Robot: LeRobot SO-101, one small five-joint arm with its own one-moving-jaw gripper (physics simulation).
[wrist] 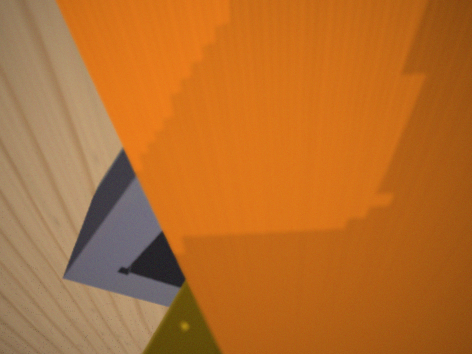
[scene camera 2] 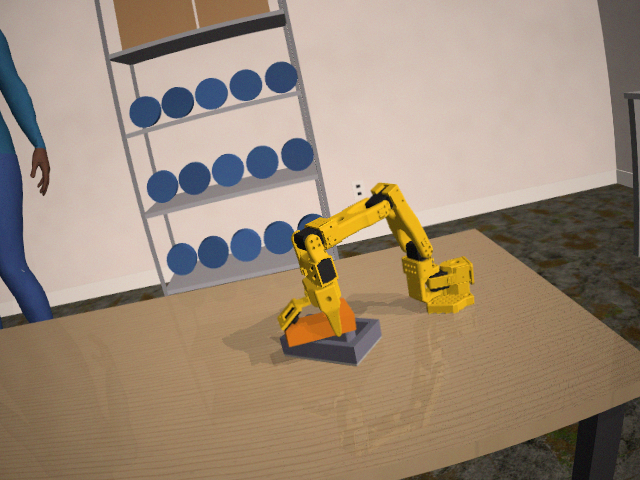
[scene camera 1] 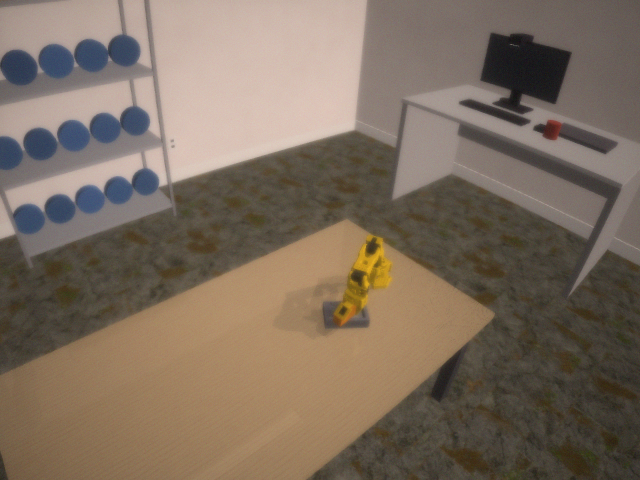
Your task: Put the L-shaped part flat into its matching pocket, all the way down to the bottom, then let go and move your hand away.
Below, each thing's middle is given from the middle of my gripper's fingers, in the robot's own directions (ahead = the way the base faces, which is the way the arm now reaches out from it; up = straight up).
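Grey pocket block [scene camera 2: 352, 347]: 80 mm below my hand. Orange L-shaped part [scene camera 2: 314, 327]: 40 mm below my hand and 20 mm ahead of it.
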